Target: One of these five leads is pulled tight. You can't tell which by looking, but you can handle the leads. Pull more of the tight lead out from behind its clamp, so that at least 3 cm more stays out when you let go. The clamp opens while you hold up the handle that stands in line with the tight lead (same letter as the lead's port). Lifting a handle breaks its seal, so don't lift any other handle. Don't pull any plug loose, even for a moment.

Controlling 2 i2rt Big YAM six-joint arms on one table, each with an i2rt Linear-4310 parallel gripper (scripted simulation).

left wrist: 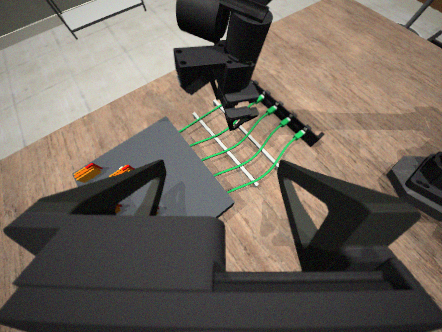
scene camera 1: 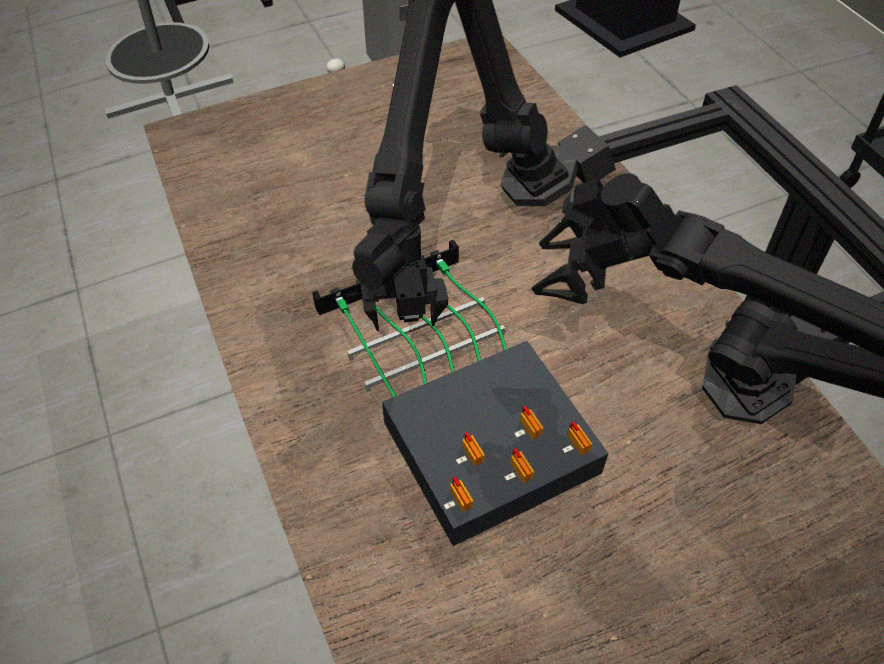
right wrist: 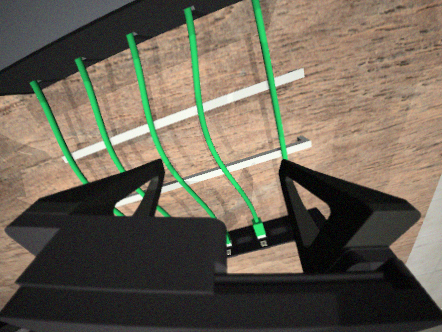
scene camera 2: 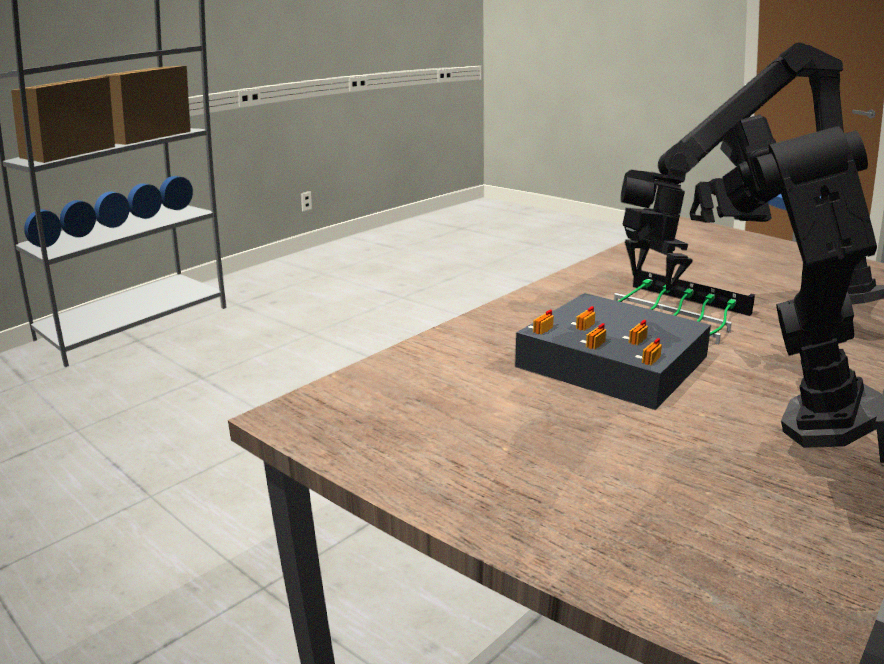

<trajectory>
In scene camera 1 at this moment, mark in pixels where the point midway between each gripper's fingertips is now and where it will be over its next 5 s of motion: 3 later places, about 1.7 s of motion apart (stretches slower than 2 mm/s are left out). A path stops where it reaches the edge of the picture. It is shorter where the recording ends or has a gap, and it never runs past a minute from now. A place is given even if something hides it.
The left gripper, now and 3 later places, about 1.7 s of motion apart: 537, 267; 472, 482; 467, 489; 462, 502
The right gripper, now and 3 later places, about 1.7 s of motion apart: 405, 326; 392, 312; 373, 361; 372, 357
</trajectory>
